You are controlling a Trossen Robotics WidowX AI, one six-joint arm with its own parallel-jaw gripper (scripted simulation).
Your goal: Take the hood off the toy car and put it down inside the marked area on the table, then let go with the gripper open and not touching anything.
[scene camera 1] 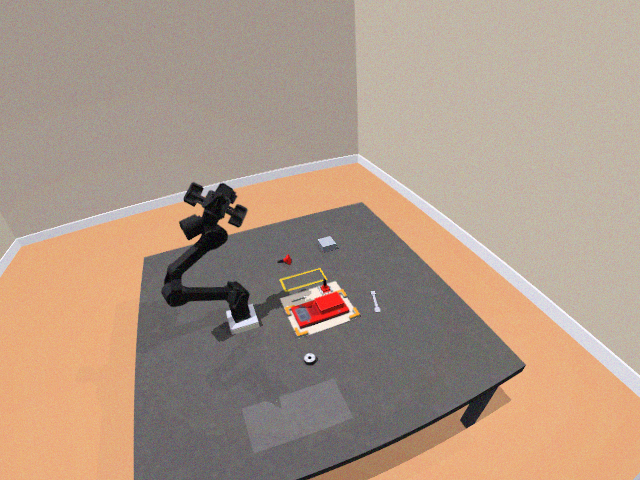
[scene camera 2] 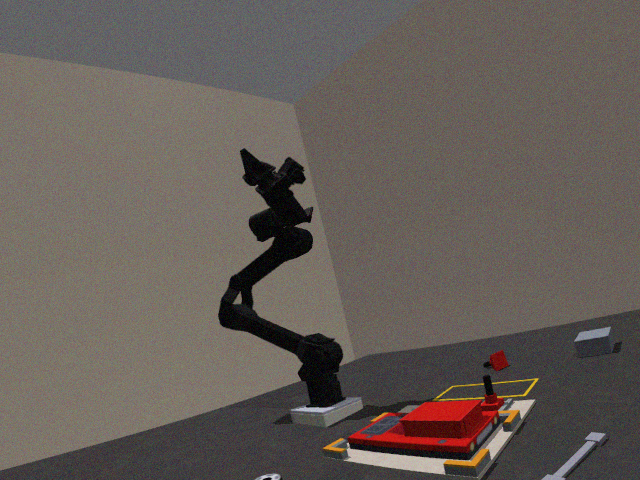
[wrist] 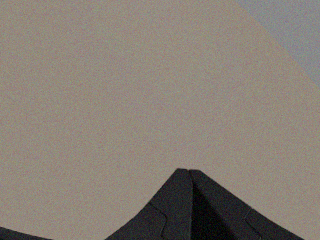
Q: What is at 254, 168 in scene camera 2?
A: My gripper.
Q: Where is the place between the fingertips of my gripper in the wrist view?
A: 185, 180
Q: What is my gripper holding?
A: Nothing.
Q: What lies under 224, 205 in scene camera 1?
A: My gripper.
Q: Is my gripper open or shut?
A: Shut.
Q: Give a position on a red hood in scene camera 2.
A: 456, 419
